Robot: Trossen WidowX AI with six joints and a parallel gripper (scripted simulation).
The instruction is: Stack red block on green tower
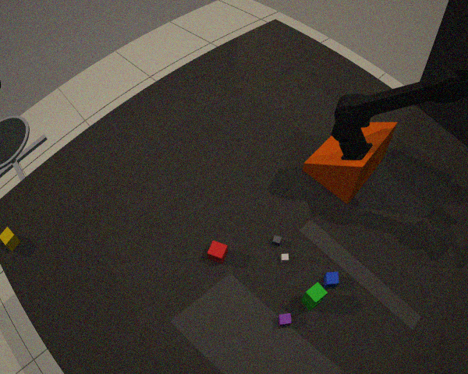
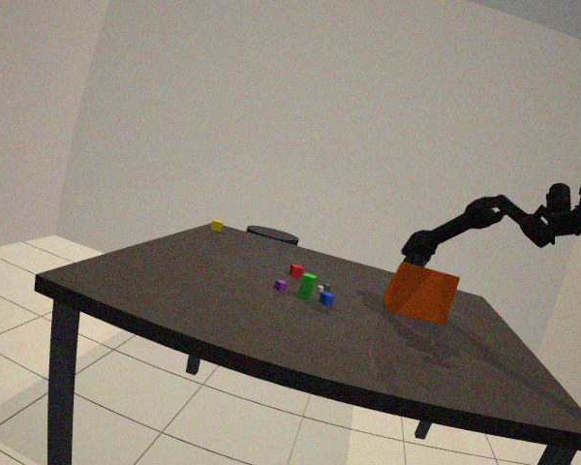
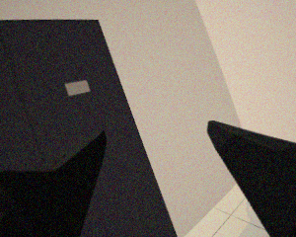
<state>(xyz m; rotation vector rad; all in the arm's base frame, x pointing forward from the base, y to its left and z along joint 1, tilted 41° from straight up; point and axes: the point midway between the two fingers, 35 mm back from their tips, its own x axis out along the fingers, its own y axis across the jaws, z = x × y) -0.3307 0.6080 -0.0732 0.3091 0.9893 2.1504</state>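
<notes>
The red block is 72 cm ahead of my gripper tip, 64 cm to the right of it and 45 cm below it. The rest, counted from my gripper tip: blue block: 62 cm ahead, 41 cm to the right, 45 cm below; yellow block: 110 cm ahead, 107 cm to the right, 45 cm below; purple block: 75 cm ahead, 43 cm to the right, 46 cm below.
</notes>
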